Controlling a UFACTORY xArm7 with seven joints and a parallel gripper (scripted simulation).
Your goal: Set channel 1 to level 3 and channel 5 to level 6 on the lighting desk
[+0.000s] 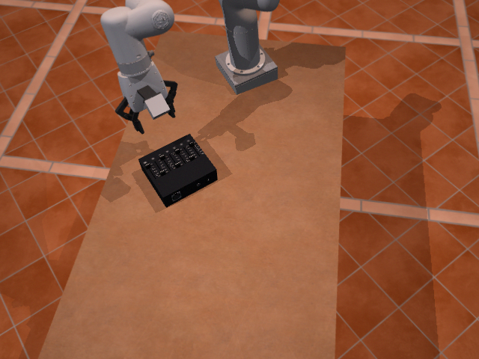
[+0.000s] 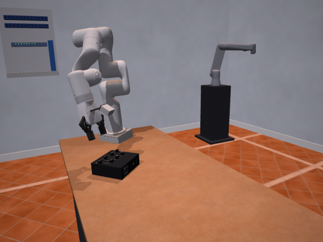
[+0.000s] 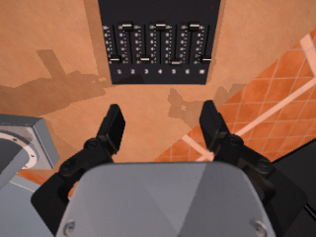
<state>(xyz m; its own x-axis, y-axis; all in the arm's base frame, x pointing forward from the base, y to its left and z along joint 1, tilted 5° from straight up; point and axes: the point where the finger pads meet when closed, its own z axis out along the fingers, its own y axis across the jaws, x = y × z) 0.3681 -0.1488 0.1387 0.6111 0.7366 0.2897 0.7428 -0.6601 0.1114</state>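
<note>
My gripper is now 1 cm past the channel 1 fader cap, 8 cm to the right of it and 9 cm above it. Also, from my hand: channel 2 fader cap 3 cm ahead, 10 cm to the left, 9 cm below.
</note>
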